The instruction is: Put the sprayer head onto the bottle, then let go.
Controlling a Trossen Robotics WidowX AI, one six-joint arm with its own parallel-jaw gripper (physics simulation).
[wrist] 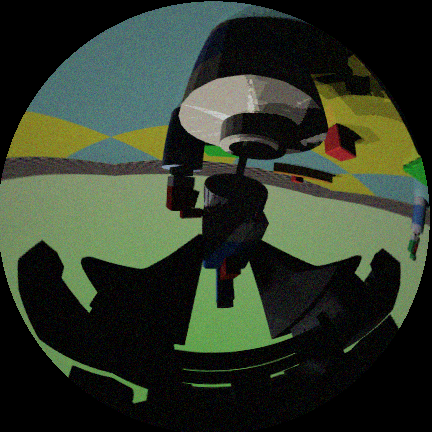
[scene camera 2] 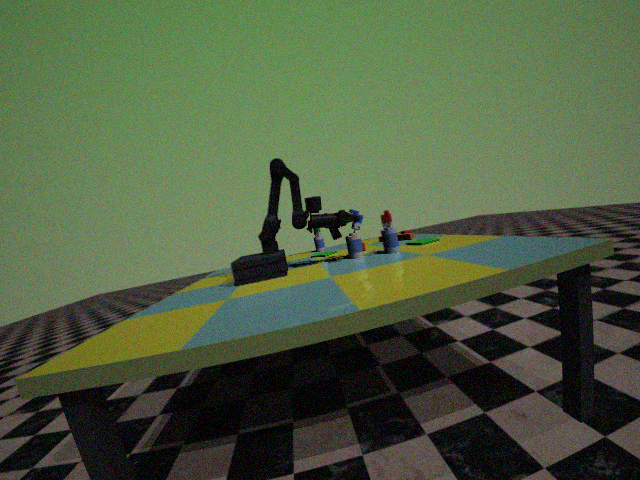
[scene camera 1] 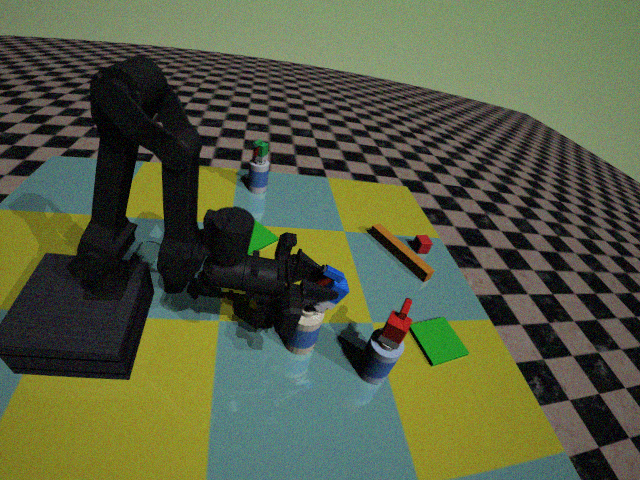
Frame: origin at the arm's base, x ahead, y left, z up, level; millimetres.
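Seen in the pictures: gripper, fingertip midpoint: [wrist: 225, 240] [scene camera 2: 358, 218] [scene camera 1: 336, 287]; arm's base, link origin: [scene camera 2: 270, 252] [scene camera 1: 106, 285].
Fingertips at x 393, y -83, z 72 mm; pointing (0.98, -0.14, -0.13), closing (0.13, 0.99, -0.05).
Offsets run from my fingertips to a thing's middle. "pt": to the spot under its first point.
The blue sprayer head @(pt dx -4, dy -17, dz +11 mm) [scene camera 1: 338, 290] [scene camera 2: 356, 212] [wrist: 222, 254], with a red trigger and a grey collar, is held above the white-and-blue bottle @(dx -39, dy +5, dz -109 mm) [scene camera 1: 303, 335] [scene camera 2: 354, 246] [wrist: 250, 95]. The bottle stands upright on the table. In the wrist view the collar and the bottle's neck are apart, and the thin dip tube @(pt dx -30, dy +3, dz -50 mm) [wrist: 242, 166] spans the gap, its lower end at the neck opening. My gripper [scene camera 1: 324, 282] [scene camera 2: 352, 217] [wrist: 225, 240] is shut on the sprayer head. In scene camera 1 the fingers cover part of the head and of the bottle's top.
A bottle with a red sprayer @(dx +96, dy -73, dz -75 mm) [scene camera 1: 379, 359] [scene camera 2: 390, 241] [wrist: 184, 142] stands close beside. A green-headed bottle @(dx -81, dy +575, dz -75 mm) [scene camera 1: 258, 176] [scene camera 2: 319, 243] stands farther back. An orange bar @(dx +293, dy +252, dz -146 mm) [scene camera 1: 403, 253], a red cube @(dx +377, dy +276, dz -142 mm) [scene camera 1: 423, 243], a second red cube @(dx +38, dy +158, dz -142 mm) [wrist: 340, 143] and green tiles @(dx +268, dy -33, dz -157 mm) [scene camera 1: 439, 341] lie around.
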